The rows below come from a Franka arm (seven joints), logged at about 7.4 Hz.
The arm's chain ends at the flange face. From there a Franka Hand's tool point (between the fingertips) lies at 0.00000 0.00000 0.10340 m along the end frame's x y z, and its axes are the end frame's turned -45 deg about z.
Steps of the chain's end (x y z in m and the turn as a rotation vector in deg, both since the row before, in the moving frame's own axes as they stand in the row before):
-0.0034, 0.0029, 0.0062, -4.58, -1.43, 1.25
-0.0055, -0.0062, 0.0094, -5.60, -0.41, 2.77
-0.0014, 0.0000, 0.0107, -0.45, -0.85, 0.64
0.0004, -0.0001, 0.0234, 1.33, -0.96, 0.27
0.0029, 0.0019, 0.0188, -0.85, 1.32, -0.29
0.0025, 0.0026, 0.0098, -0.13, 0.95, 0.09
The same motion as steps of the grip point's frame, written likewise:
-0.0122, 0.0036, 0.0058, -2.23, -4.25, 1.25
-0.0073, -0.0018, 0.0089, -3.67, -4.25, 2.77
-0.0026, -0.0015, 0.0107, 0.28, -0.92, 0.64
0.0008, -0.0027, 0.0234, 1.62, 0.26, 0.27
0.0013, 0.0062, 0.0188, -1.53, 0.33, -0.29
0.0010, 0.0050, 0.0098, -0.76, 0.58, 0.09

